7 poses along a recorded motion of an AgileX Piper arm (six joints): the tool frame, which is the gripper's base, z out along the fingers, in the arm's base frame.
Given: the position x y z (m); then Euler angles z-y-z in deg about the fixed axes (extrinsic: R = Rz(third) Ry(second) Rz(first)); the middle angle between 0 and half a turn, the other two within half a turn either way.
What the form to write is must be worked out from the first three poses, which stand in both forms.
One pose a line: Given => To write
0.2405 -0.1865 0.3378 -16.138 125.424 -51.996 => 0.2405 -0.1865 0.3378 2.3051 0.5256 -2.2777
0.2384 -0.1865 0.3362 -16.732 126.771 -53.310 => 0.2384 -0.1865 0.3362 2.3210 0.4991 -2.2824
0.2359 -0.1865 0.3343 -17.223 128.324 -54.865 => 0.2359 -0.1865 0.3343 2.3392 0.4684 -2.2829
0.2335 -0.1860 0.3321 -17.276 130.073 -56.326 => 0.2335 -0.1860 0.3321 2.3616 0.4382 -2.2775
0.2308 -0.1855 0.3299 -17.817 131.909 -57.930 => 0.2308 -0.1855 0.3299 2.3849 0.4062 -2.2781
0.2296 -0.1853 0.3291 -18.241 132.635 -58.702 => 0.2296 -0.1853 0.3291 2.3935 0.3922 -2.2798
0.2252 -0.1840 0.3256 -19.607 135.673 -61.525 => 0.2252 -0.1840 0.3256 2.4321 0.3396 -2.2831
